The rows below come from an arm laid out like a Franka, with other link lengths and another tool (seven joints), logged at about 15 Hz.
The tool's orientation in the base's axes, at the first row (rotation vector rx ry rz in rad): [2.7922, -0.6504, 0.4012]
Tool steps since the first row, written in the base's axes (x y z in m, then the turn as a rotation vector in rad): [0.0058, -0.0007, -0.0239, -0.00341, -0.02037, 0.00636]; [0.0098, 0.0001, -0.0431, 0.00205, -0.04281, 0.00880]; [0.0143, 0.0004, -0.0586, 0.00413, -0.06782, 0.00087]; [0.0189, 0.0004, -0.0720, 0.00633, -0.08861, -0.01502]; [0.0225, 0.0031, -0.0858, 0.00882, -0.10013, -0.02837]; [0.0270, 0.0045, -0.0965, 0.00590, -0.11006, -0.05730]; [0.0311, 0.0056, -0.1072, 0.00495, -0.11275, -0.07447]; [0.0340, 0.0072, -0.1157, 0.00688, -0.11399, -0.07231]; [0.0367, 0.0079, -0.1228, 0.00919, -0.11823, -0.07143]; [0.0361, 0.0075, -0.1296, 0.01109, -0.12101, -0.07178]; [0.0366, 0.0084, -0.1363, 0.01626, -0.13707, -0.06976]
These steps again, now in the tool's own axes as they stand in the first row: [-0.0023, -0.0062, 0.0237, 0.00709, 0.02041, -0.00059]; [-0.0053, -0.0121, 0.0422, 0.02139, 0.03785, 0.00494]; [-0.0065, -0.0171, 0.0575, 0.03049, 0.05727, 0.02018]; [-0.0068, -0.0216, 0.0709, 0.03551, 0.07158, 0.04162]; [-0.0091, -0.0280, 0.0837, 0.03793, 0.07814, 0.05800]; [-0.0092, -0.0332, 0.0942, 0.03011, 0.08308, 0.08730]; [-0.0095, -0.0379, 0.1047, 0.02489, 0.08287, 0.10390]; [-0.0103, -0.0421, 0.1128, 0.02773, 0.08344, 0.10266]; [-0.0105, -0.0452, 0.1197, 0.03167, 0.08622, 0.10358]; [-0.0130, -0.0457, 0.1261, 0.03429, 0.08770, 0.10513]; [-0.0151, -0.0479, 0.1322, 0.04570, 0.09965, 0.10909]
